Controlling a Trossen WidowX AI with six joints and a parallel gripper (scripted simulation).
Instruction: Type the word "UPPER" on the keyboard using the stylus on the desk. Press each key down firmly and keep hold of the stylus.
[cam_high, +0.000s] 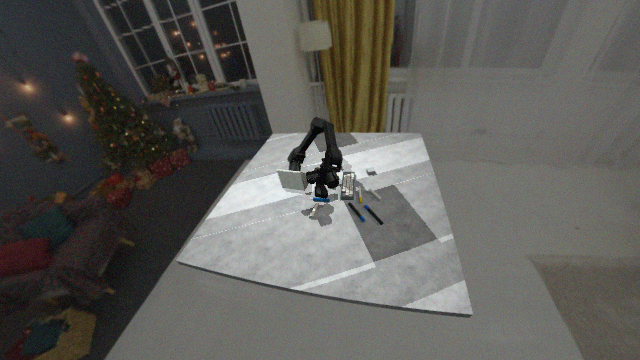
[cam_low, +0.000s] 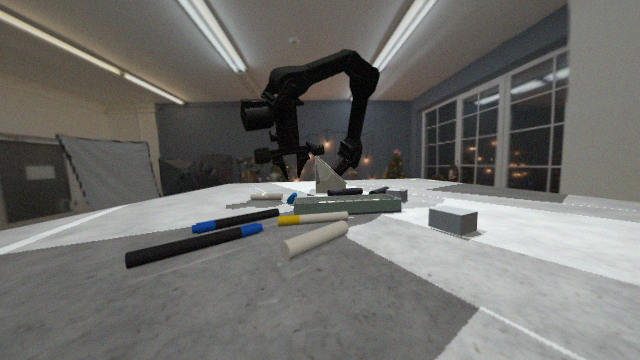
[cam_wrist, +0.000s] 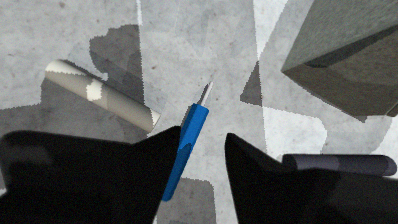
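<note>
Now: gripper tip 10 mm past the blue stylus and 60 mm above it. The rest, counted from my gripper tip: thin metal tip (40 mm behind, 60 mm below); grey block (270 mm ahead, 280 mm to the left, 50 mm below).
</note>
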